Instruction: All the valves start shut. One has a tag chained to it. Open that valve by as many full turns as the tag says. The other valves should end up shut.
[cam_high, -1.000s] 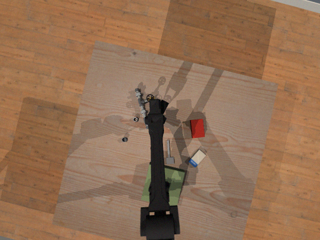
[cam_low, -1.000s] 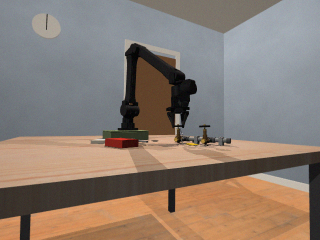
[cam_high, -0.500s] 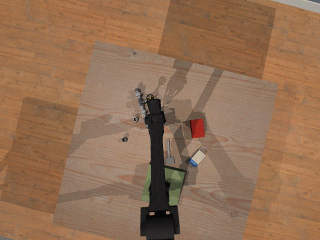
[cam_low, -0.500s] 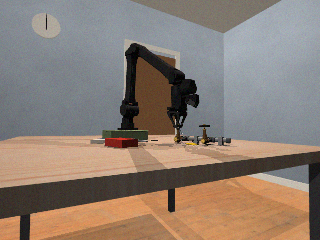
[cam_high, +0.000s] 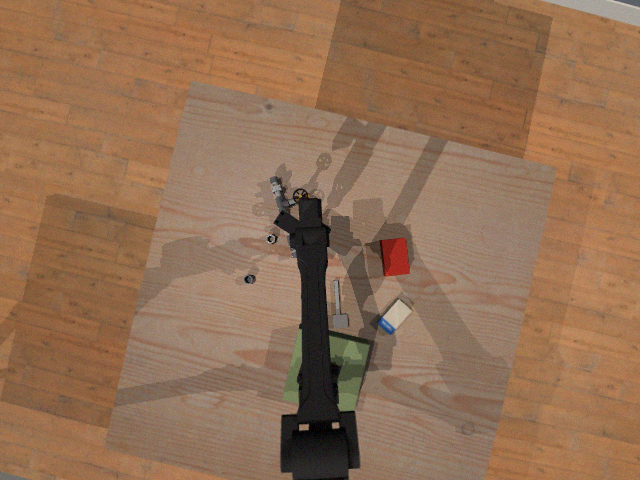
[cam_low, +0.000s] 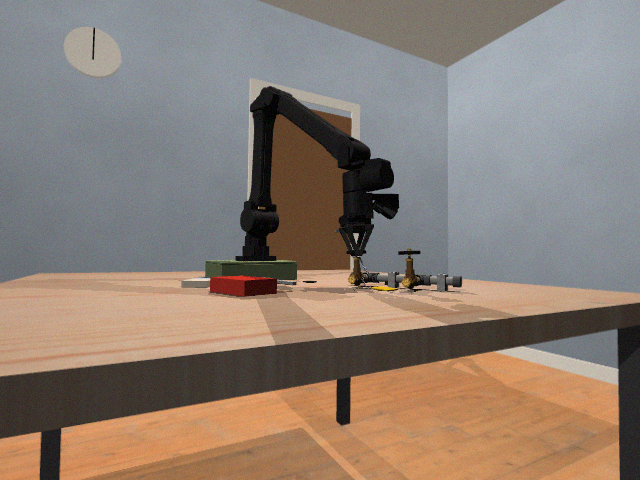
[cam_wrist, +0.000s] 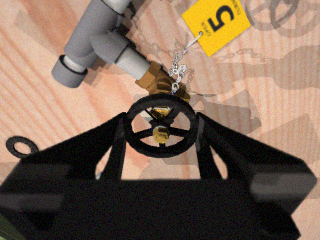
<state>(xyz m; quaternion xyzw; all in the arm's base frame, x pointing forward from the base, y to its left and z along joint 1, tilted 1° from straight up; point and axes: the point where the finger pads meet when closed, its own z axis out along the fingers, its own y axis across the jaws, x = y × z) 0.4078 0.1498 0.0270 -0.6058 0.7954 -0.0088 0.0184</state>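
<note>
My gripper is now 80 mm above the yellow tag, 60 mm short of it and 40 mm to the right of it. From my hand the other things lie so: grey tool 200 mm behind, 160 mm to the right, 80 mm below; then red block 280 mm to the right, 70 mm below, 20 mm ahead.
</note>
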